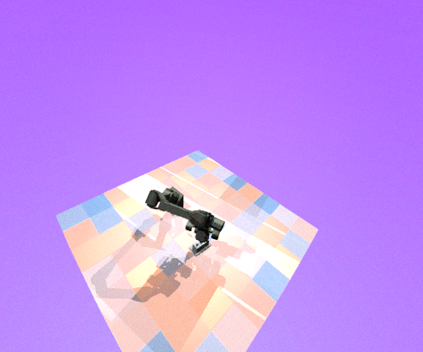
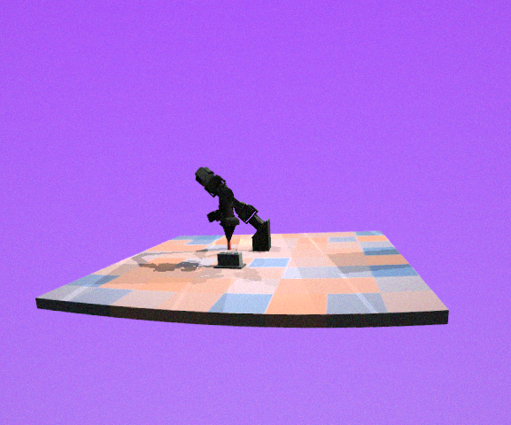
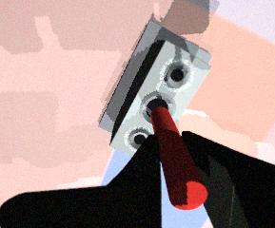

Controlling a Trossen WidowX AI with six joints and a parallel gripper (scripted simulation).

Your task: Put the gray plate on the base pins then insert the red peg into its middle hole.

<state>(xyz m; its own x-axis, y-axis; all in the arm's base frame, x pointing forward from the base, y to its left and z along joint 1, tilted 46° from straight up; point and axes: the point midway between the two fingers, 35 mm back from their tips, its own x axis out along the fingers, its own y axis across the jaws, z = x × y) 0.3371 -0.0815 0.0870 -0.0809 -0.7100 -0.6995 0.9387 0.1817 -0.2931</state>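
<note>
Right now the red peg is right at my gripper tip. The rest, counted from my gripper tip: gray plate 60 mm below.
</note>
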